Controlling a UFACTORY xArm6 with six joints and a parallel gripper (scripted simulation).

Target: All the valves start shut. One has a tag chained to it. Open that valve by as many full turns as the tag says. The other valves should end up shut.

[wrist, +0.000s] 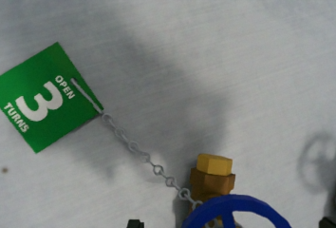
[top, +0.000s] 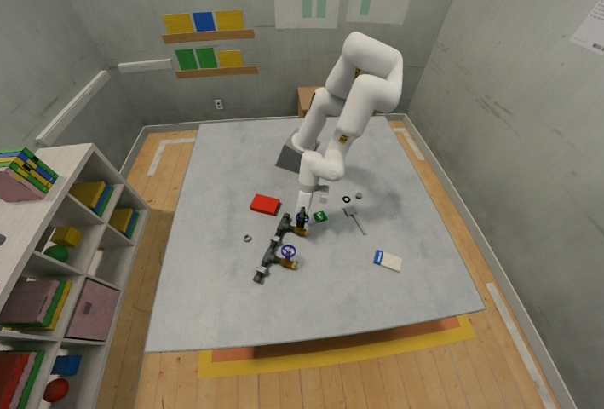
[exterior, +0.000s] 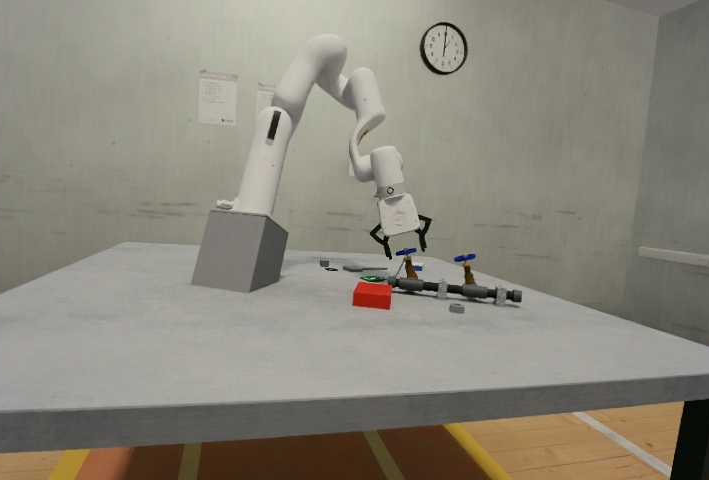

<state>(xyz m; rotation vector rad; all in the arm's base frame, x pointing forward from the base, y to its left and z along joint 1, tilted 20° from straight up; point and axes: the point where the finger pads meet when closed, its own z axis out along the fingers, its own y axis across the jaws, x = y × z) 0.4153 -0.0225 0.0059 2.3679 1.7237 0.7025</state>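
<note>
Right now the green tag is 90 mm to the left of my hand, 90 mm below it and 60 mm behind it. Also, from my hand: grey nut: 240 mm to the right, 90 mm below, 40 mm ahead; red block: 170 mm to the right, 130 mm behind, 80 mm below; grey flat tool: 250 mm to the left, 90 mm below, 50 mm behind.
</note>
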